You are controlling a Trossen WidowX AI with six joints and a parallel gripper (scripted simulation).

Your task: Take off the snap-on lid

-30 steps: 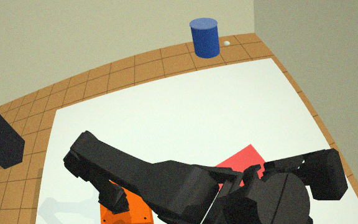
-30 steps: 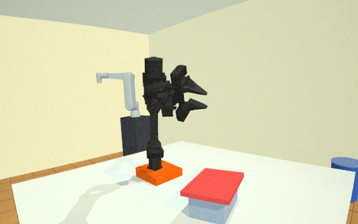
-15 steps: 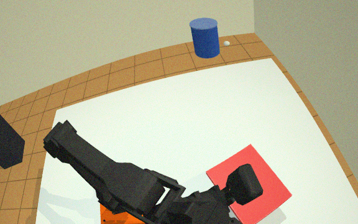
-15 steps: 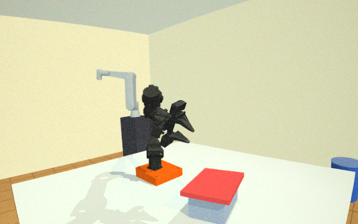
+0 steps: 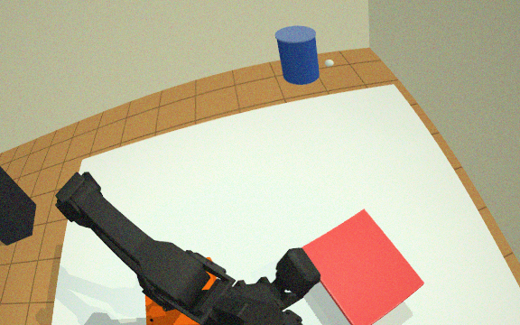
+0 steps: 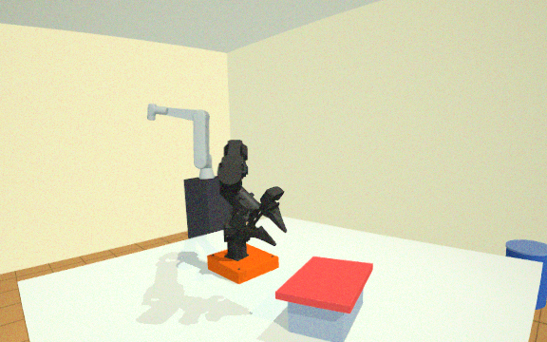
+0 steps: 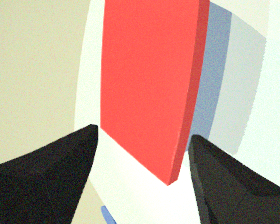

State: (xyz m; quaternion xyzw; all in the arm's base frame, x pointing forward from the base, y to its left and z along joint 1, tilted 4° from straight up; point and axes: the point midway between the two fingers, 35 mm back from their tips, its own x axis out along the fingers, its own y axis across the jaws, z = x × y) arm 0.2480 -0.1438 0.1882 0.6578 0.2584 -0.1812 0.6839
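Right now my gripper tip is 12 cm short of the red lid, 9 cm above it and 2 cm to the right of it. Round my gripper tip: storage box 14 cm below, 12 cm ahead, 2 cm to the left.
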